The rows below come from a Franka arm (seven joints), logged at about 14 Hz.
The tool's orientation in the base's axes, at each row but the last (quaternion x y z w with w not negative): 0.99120, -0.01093, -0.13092, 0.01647; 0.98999, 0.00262, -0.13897, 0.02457; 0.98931, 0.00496, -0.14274, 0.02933; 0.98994, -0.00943, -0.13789, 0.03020; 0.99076, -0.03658, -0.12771, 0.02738; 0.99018, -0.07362, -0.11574, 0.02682; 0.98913, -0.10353, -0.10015, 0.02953; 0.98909, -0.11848, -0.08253, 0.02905; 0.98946, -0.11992, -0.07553, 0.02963
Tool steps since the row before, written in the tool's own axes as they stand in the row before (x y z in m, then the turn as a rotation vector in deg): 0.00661, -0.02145, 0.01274, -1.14, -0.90, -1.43; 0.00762, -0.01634, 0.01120, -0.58, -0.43, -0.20; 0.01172, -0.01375, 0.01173, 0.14, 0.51, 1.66; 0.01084, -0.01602, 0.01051, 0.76, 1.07, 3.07; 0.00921, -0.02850, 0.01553, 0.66, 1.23, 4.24; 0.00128, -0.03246, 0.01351, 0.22, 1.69, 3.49; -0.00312, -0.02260, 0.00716, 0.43, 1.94, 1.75; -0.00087, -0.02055, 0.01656, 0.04, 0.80, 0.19; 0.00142, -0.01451, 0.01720, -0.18, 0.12, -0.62
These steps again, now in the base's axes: 0.00344, 0.02088, -0.01477, -0.71, 0.97, 1.64; 0.00405, 0.01575, -0.01363, -0.51, 0.44, 0.33; 0.00768, 0.01305, -0.01532, -0.32, -0.61, -1.60; 0.00772, 0.01509, -0.01404, -0.12, -1.26, -3.09; 0.00679, 0.02695, -0.01912, -0.53, -1.47, -4.18; 0.00261, 0.03138, -0.01569, -0.84, -1.83, -3.32; 0.00004, 0.02246, -0.00819, -0.33, -2.05, -1.64; 0.00107, 0.01952, -0.01775, -0.18, -0.79, -0.13; 0.00205, 0.01303, -0.01829, -0.10, -0.05, 0.65
